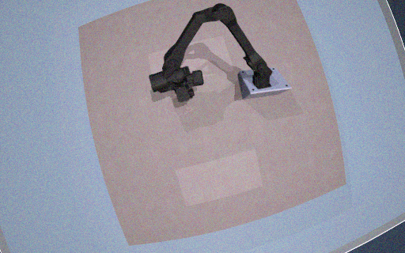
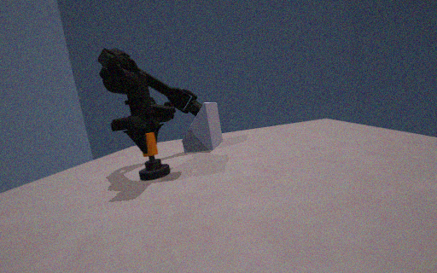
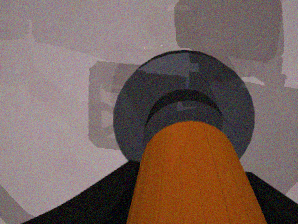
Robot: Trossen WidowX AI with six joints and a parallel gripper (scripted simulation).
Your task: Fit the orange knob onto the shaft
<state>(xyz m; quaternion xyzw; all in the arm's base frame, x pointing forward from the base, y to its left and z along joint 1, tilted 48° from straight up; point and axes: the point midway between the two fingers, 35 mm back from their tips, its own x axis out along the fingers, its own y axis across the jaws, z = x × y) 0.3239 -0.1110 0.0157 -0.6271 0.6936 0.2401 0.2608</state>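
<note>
Right now the orange knob is 2 cm above my gripper tip. Also, from my gripper tip: dark pedestal (4 cm below).
</note>
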